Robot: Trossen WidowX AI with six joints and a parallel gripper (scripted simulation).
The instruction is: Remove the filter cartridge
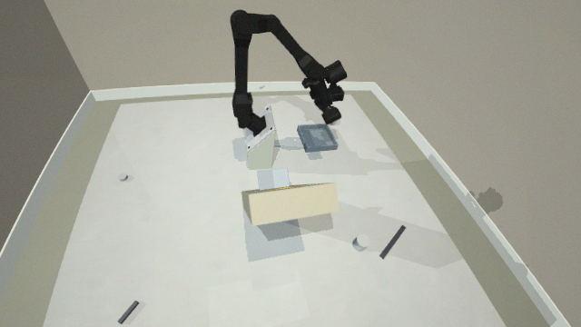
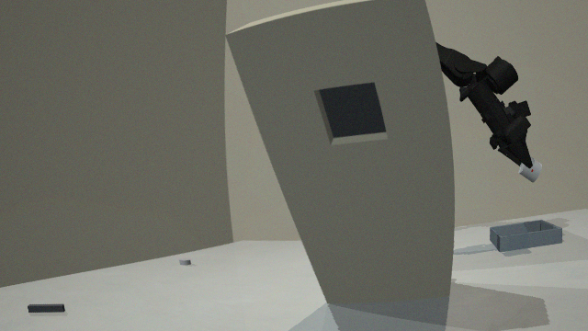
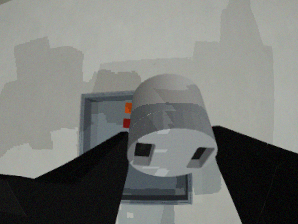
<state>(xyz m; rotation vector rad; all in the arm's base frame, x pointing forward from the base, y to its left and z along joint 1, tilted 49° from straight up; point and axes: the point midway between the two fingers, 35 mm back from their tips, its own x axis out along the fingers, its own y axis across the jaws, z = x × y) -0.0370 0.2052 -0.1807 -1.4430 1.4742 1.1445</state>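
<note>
Right now the tray is 150 mm below my gripper tip, 50 mm behind it and 10 mm to the right of it. Also, from my gripper tip: round filter cartridge: right at my gripper tip; service panel: 360 mm ahead, 270 mm to the right, 10 mm above.
</note>
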